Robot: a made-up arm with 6 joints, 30 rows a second.
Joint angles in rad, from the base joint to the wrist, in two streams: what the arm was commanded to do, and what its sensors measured. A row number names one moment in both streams.
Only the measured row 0 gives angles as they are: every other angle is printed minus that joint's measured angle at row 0.
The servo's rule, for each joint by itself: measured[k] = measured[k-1] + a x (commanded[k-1-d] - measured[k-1]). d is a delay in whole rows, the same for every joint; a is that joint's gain. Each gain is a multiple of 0.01, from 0.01 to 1. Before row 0 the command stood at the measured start. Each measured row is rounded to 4 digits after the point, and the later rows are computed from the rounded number. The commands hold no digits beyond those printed.
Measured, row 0:
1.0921 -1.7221 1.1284 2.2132 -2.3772 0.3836
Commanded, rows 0 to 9:
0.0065 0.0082 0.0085 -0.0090 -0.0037 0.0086
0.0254 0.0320 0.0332 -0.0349 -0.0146 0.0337
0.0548 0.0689 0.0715 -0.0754 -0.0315 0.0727
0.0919 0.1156 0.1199 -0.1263 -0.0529 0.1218
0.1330 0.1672 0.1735 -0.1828 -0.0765 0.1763
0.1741 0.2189 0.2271 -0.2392 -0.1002 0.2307
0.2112 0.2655 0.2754 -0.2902 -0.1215 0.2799
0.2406 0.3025 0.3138 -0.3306 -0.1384 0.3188
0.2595 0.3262 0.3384 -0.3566 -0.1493 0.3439
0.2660 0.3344 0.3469 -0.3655 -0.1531 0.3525
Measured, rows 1 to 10:
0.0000 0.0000 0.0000 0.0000 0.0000 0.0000
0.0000 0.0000 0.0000 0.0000 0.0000 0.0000
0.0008 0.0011 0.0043 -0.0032 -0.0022 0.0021
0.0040 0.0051 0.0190 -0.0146 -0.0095 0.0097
0.0106 0.0134 0.0458 -0.0365 -0.0225 0.0248
0.0212 0.0267 0.0836 -0.0688 -0.0404 0.0481
0.0357 0.0450 0.1294 -0.1098 -0.0617 0.0789
0.0537 0.0676 0.1792 -0.1564 -0.0844 0.1153
0.0742 0.0933 0.2283 -0.2046 -0.1063 0.1548
0.0958 0.1205 0.2719 -0.2500 -0.1252 0.1942
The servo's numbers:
d 2
a 0.13 0.13 0.51 0.36 0.59 0.24

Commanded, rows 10 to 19:
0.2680 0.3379 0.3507 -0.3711 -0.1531 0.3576
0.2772 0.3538 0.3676 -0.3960 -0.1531 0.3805
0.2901 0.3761 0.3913 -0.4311 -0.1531 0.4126
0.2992 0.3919 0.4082 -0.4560 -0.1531 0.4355
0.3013 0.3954 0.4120 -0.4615 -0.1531 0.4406
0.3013 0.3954 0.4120 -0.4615 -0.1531 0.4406
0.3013 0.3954 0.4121 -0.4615 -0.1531 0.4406
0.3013 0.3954 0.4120 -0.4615 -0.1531 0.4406
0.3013 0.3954 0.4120 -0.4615 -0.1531 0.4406
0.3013 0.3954 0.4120 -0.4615 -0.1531 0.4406
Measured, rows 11 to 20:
0.1171 0.1472 0.3058 -0.2884 -0.1394 0.2301
0.1365 0.1715 0.3268 -0.3162 -0.1475 0.2595
0.1536 0.1931 0.3390 -0.3360 -0.1508 0.2830
0.1697 0.2140 0.3536 -0.3576 -0.1522 0.3064
0.1854 0.2351 0.3728 -0.3841 -0.1527 0.3319
0.2002 0.2555 0.3909 -0.4100 -0.1529 0.3568
0.2133 0.2737 0.4017 -0.4285 -0.1530 0.3769
0.2247 0.2895 0.4070 -0.4404 -0.1531 0.3922
0.2347 0.3033 0.4096 -0.4480 -0.1531 0.4038
0.2434 0.3153 0.4108 -0.4529 -0.1531 0.4126

